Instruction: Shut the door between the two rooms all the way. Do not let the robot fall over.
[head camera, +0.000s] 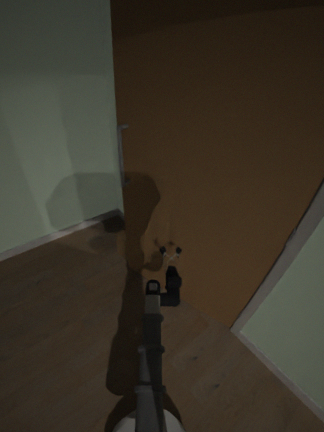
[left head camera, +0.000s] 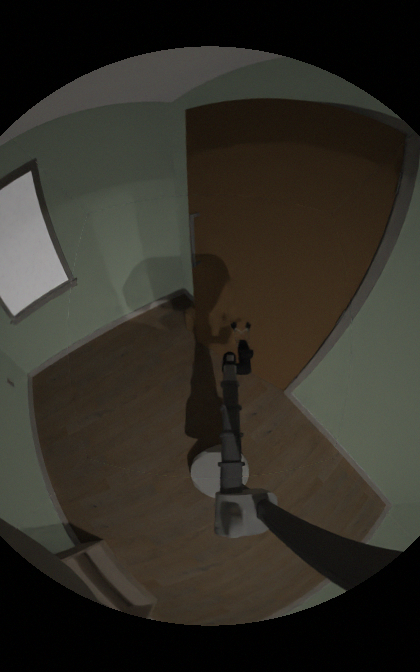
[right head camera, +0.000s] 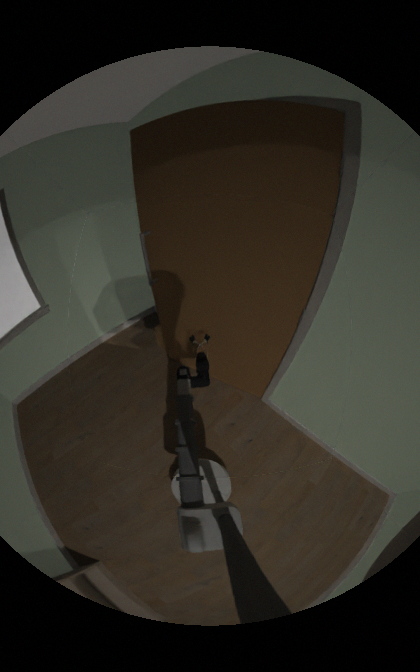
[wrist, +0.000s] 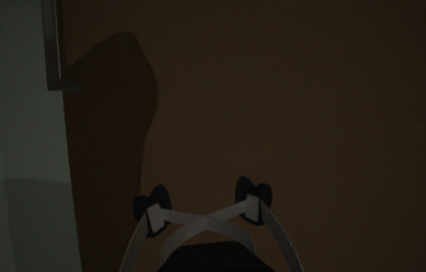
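Seen in the pictures: gripper, between the fingertips: (head camera: 170, 247) (left head camera: 240, 322) (right head camera: 198, 334) (wrist: 202, 196); robot's base, origin of its link: (left head camera: 218, 470) (right head camera: 201, 483).
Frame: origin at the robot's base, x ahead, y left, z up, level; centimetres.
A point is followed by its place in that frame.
The brown door (head camera: 220, 150) {x 92.1, y -27.0, z 125.8 cm} (left head camera: 295, 215) {x 91.2, y -28.4, z 137.7 cm} (right head camera: 240, 225) {x 90.3, y -29.8, z 134.8 cm} (wrist: 310, 100) {x 93.8, y -24.5, z 83.2 cm} stands upright ahead, with grey frame trim (head camera: 277, 275) {x 65.0, y -62.8, z 74.1 cm} (left head camera: 360, 300) {x 65.0, y -62.8, z 113.1 cm} (right head camera: 335, 250) {x 64.9, y -62.9, z 135.6 cm} along its right side. Its grey bar handle (head camera: 120, 155) {x 115.3, y 20.8, z 112.6 cm} (left head camera: 193, 240) {x 115.5, y 20.0, z 111.7 cm} (right head camera: 145, 255) {x 115.6, y 20.3, z 113.9 cm} (wrist: 51, 50) {x 115.4, y 20.2, z 100.3 cm} is near the left edge. Green wall shows directly beyond that edge, and I see no trim there. My gripper (head camera: 171, 250) {x 83.4, y -8.7, z 74.3 cm} (left head camera: 241, 326) {x 83.4, y -8.7, z 74.3 cm} (right head camera: 199, 338) {x 83.4, y -8.7, z 74.3 cm} (wrist: 202, 196) {x 83.4, y -8.7, z 74.3 cm} is open and empty, in front of the lower door, right of and below the handle. Whether the fingertips touch the door I cannot tell.
A green wall (head camera: 50, 125) {x 178.1, y 91.6, z 114.7 cm} (left head camera: 110, 240) {x 166.1, y 107.1, z 100.9 cm} meets the wooden floor (head camera: 60, 310) {x 80.2, y 75.1, z -2.7 cm} (left head camera: 125, 400) {x 54.3, y 87.3, z -2.7 cm} at the left. Another green wall (head camera: 295, 310) {x 52.4, y -74.1, z 60.4 cm} (left head camera: 380, 375) {x 36.9, y -86.0, z 87.1 cm} is at the right. A light-coloured piece of furniture (left head camera: 112, 575) (right head camera: 95, 585) stands at the lower left.
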